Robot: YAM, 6 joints.
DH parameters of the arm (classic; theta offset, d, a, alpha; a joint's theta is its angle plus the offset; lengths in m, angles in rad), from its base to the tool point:
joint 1: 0 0.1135 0.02 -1.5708
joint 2: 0 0 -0.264 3.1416
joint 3: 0.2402 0 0.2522 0
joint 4: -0.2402 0 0.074 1.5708
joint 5: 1.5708 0 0 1.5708
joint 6: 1.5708 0.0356 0 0
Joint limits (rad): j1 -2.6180..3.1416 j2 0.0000..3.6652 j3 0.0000..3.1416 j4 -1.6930..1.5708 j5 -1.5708..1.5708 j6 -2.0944..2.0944
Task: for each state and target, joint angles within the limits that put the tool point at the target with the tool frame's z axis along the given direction. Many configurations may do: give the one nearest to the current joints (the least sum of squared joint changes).
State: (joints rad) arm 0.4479 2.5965 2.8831 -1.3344 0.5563 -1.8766
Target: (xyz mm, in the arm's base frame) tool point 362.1 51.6 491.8 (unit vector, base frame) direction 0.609 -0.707 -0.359
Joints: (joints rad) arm 0.2218 2.1807 3.0132 -1.5185 0.9681 -1.8766
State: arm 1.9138 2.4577 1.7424 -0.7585 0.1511 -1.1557
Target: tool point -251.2 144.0 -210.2 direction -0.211 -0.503 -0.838
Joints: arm 2.5552 3.0237 1.2897 0.0414 -0.5655 -1.1557
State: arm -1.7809 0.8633 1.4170 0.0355 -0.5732 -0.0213
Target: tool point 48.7 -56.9 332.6 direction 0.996 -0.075 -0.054
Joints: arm -1.3311 0.3628 0.7114 -0.5214 -1.2515 -0.0213
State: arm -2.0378 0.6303 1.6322 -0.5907 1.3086 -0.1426
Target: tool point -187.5 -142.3 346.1 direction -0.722 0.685 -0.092
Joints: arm -2.3412 1.4030 1.3585 -1.4043 1.4779 -0.1426
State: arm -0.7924 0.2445 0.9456 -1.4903 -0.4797 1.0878
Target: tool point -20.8 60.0 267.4 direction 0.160 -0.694 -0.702
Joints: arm -1.2676 0.0020 0.9136 -1.6912 0.0545 1.0878
